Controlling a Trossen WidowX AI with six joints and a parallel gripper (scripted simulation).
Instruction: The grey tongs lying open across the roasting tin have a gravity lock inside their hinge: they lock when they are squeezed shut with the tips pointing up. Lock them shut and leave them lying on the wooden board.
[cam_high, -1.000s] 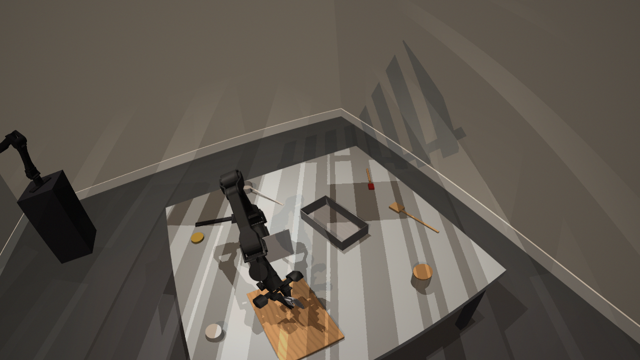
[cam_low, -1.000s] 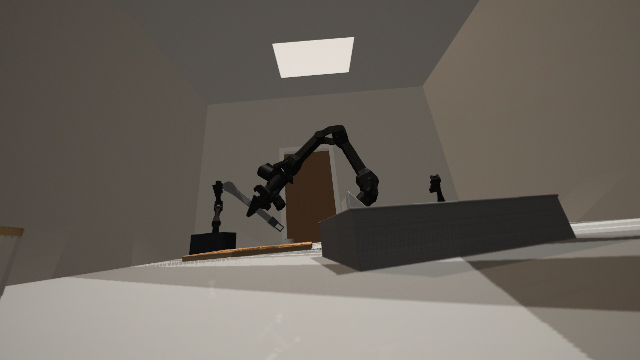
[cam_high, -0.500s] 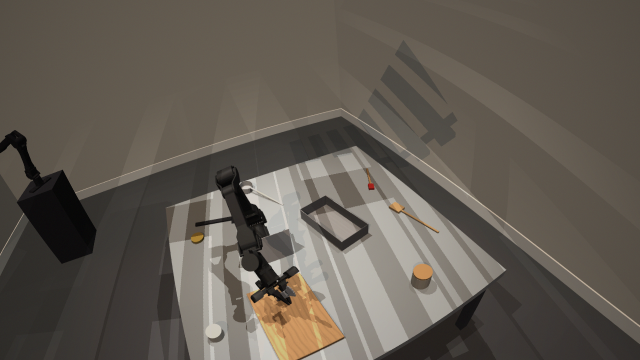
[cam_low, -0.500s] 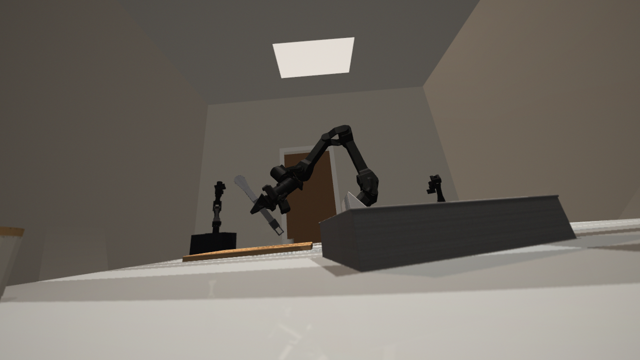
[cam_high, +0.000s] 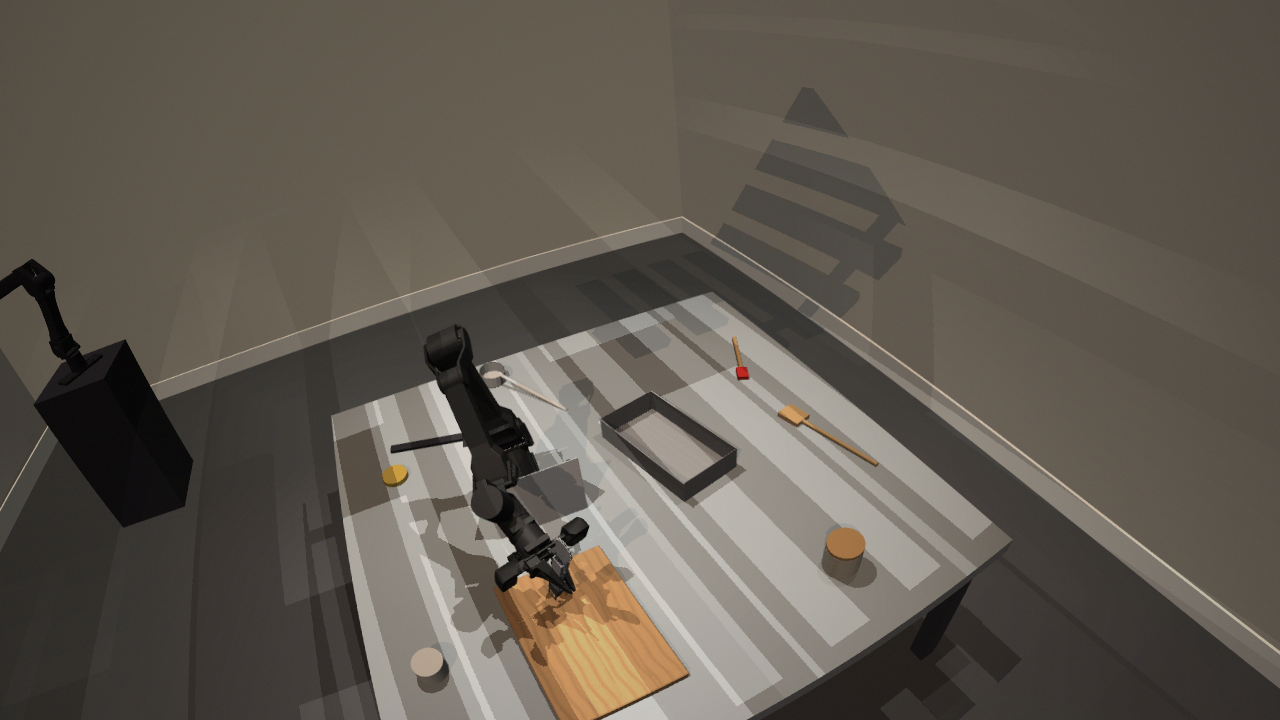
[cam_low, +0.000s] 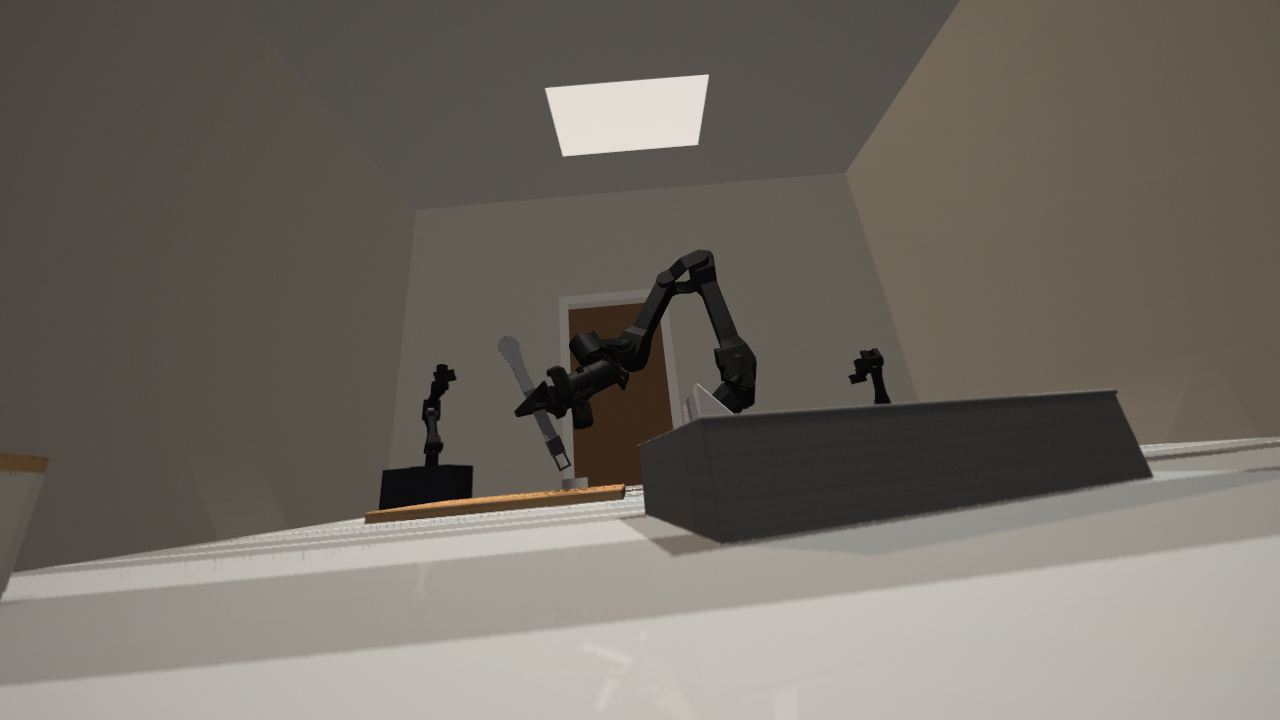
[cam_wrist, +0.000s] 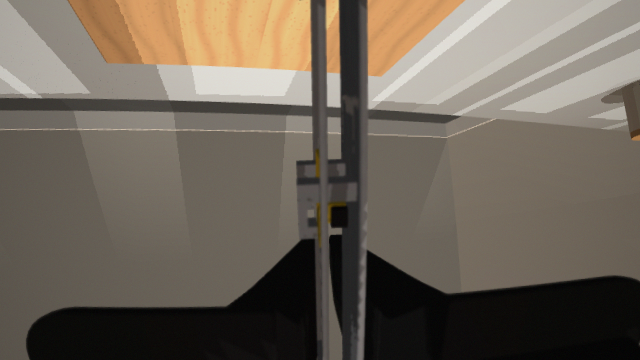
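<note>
The wooden board is 10 mm to the left of my gripper tip and 150 mm below it. The rest, counted from my gripper tip: wood-lidded canister 510 mm ahead, 110 mm to the right, 120 mm below; roasting tin 380 mm ahead, 390 mm to the left, 130 mm below; small white puck 300 mm behind, 50 mm to the left, 140 mm below.
</note>
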